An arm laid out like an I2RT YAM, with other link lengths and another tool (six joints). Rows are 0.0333 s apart.
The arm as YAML. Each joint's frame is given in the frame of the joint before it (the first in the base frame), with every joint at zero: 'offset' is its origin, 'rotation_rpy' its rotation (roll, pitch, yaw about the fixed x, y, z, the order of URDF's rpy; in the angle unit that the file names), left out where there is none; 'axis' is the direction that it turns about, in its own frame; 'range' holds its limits. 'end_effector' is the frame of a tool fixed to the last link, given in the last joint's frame.
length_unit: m
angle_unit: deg
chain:
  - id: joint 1
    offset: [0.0, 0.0, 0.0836]
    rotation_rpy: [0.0, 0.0, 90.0]
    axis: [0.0, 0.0, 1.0]
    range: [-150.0, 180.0]
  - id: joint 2
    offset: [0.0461, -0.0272, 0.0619]
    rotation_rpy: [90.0, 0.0, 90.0]
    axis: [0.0, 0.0, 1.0]
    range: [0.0, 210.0]
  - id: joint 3
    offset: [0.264, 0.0, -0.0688]
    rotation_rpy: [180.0, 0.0, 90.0]
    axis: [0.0, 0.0, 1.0]
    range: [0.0, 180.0]
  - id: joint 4
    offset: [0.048, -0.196, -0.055]
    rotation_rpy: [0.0, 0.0, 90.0]
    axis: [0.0, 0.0, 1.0]
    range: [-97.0, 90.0]
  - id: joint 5
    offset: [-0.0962, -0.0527, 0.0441]
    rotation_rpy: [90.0, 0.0, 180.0]
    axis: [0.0, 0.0, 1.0]
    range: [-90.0, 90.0]
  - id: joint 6
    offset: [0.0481, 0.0, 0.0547]
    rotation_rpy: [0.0, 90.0, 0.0]
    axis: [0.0, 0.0, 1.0]
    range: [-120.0, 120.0]
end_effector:
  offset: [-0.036, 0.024, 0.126]
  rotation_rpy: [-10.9, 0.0, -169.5]
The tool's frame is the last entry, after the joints.
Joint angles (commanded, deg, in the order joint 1, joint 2, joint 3, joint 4, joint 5, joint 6), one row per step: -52.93 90.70 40.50 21.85 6.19 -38.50; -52.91 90.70 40.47 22.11 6.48 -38.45; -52.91 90.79 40.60 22.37 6.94 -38.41; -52.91 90.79 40.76 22.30 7.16 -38.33; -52.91 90.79 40.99 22.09 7.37 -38.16; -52.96 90.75 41.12 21.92 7.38 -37.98; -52.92 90.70 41.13 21.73 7.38 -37.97; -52.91 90.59 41.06 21.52 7.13 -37.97; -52.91 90.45 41.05 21.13 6.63 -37.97; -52.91 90.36 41.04 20.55 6.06 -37.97; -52.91 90.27 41.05 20.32 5.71 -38.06; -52.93 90.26 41.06 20.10 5.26 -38.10; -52.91 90.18 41.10 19.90 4.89 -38.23; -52.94 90.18 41.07 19.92 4.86 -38.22; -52.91 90.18 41.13 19.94 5.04 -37.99; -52.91 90.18 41.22 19.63 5.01 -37.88; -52.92 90.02 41.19 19.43 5.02 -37.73; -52.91 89.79 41.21 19.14 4.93 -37.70
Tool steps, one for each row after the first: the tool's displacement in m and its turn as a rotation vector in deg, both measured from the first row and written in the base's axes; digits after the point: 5 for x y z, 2 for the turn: -0.00041 -0.00061 0.00093 -0.24 -0.07 -0.26; -0.00102 -0.00203 0.00243 -0.60 -0.11 -0.68; -0.00133 -0.00266 0.00330 -0.70 -0.14 -0.92; -0.00162 -0.00322 0.00403 -0.70 -0.21 -1.18; -0.00188 -0.00346 0.00441 -0.62 -0.34 -1.32; -0.00187 -0.00299 0.00406 -0.51 -0.27 -1.29; -0.00158 -0.00204 0.00338 -0.31 -0.26 -1.06; -0.00073 -0.00074 0.00248 0.04 -0.29 -0.62; 0.00004 0.00103 0.00047 0.61 -0.20 -0.12; 0.00073 0.00179 0.00013 0.77 -0.19 0.23; 0.00160 0.00259 -0.00079 1.05 -0.21 0.62; 0.00260 0.00327 -0.00085 1.16 -0.20 1.03; 0.00244 0.00328 -0.00100 1.18 -0.22 1.02; 0.00231 0.00302 -0.00057 1.17 -0.37 0.78; 0.00217 0.00339 -0.00126 1.40 -0.33 0.76; 0.00168 0.00392 -0.00125 1.52 -0.40 0.66; 0.00161 0.00459 -0.00075 1.60 -0.43 0.74
